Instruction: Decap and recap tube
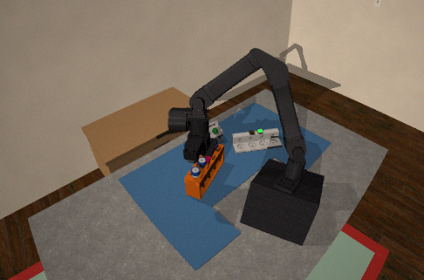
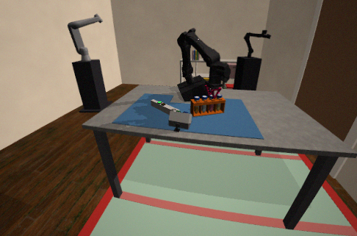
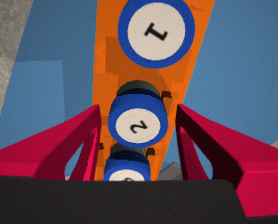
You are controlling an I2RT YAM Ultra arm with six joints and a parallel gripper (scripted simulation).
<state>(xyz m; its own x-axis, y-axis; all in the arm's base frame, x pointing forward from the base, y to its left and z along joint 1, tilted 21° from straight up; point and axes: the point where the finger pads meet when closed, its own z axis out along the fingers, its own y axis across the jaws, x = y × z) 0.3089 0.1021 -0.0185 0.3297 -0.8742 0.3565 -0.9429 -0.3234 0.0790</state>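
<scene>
My hand is 5 cm to the left of the blue cap and 1 cm short of it. From my hand the other things lie so: grey key desk: 21 cm to the right, 12 cm ahead, 6 cm below; then green ready key: 22 cm to the right, 10 cm ahead, 5 cm below; then blue cycle key: 18 cm to the right, 11 cm ahead, 5 cm below.
</scene>
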